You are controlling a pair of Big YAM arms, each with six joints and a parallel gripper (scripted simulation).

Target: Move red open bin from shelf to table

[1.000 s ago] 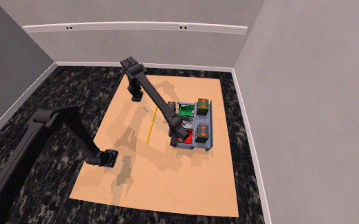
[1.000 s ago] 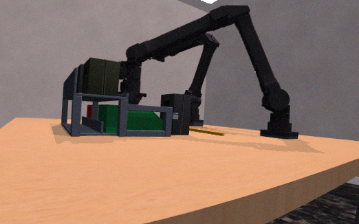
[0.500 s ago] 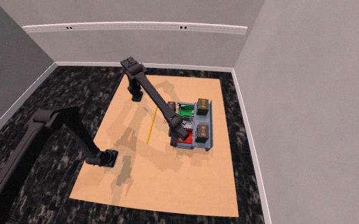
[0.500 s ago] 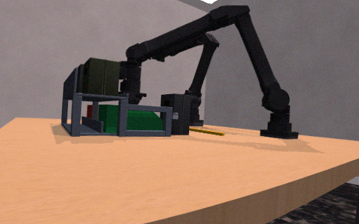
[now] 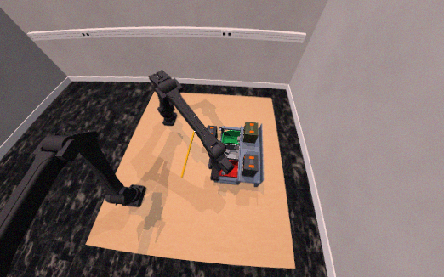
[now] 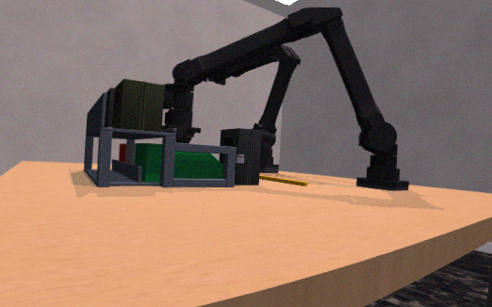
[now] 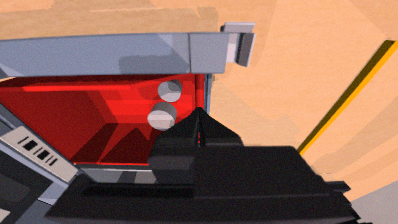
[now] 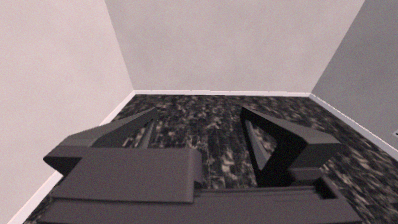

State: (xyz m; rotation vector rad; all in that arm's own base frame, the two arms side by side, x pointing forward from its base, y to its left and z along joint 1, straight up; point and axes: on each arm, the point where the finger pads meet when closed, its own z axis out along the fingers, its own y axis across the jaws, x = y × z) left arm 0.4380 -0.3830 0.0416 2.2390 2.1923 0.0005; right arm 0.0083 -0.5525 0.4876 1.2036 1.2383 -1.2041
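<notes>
My left gripper is now 80 mm short of the grey bin, 120 mm to the right of it and 10 mm above it. From my left hand the other things lie so: black box (80 mm behind, 220 mm to the left, 20 mm above); then grey shelf (100 mm ahead, 120 mm to the left, 20 mm above); then green bin (70 mm ahead, 230 mm to the left, 10 mm below).
</notes>
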